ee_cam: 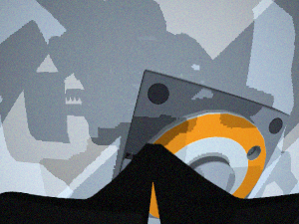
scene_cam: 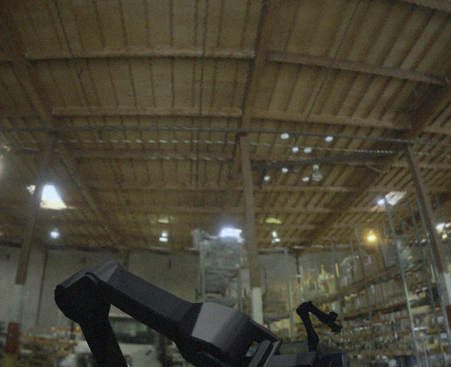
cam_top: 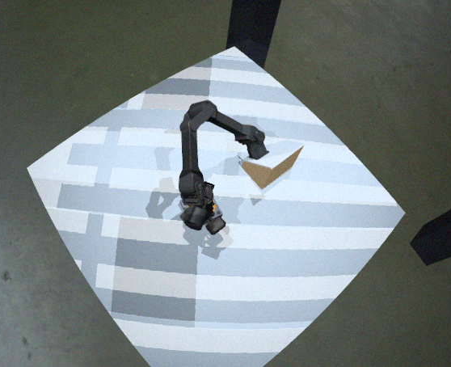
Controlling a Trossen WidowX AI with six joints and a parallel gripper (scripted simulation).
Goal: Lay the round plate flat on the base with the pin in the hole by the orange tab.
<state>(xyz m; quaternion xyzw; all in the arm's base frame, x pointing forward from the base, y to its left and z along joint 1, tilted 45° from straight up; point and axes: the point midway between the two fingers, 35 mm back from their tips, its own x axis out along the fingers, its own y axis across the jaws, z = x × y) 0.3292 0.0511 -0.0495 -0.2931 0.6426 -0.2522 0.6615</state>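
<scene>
Now: the square grey base 30 mm behind my gripper tip, 40 mm to the right of it and 30 mm below it.
</scene>
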